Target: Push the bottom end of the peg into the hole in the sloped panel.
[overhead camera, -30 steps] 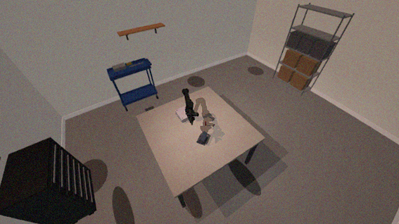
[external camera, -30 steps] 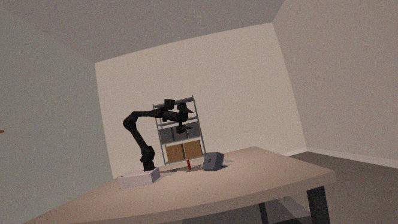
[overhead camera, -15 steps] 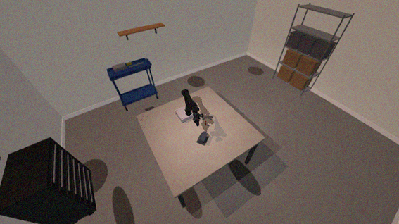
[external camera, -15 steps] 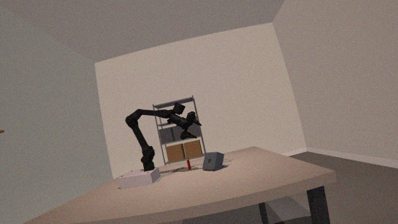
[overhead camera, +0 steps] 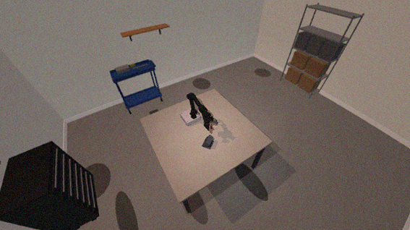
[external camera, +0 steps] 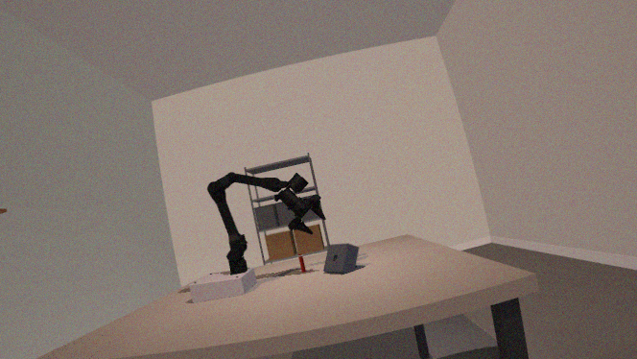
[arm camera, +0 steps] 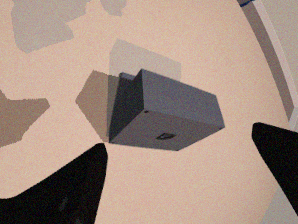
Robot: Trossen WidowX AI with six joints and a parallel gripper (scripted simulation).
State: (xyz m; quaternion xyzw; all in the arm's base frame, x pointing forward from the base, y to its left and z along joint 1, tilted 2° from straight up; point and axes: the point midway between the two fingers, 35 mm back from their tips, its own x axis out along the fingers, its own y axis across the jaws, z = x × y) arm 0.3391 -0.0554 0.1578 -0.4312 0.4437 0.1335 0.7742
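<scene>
My gripper tip is now 13 cm to the right of the red peg, 13 cm above it and 9 cm past it. From my gripper tip the other things lie so: grey sloped panel (14 cm below, 6 cm to the right, 5 cm ahead).
</scene>
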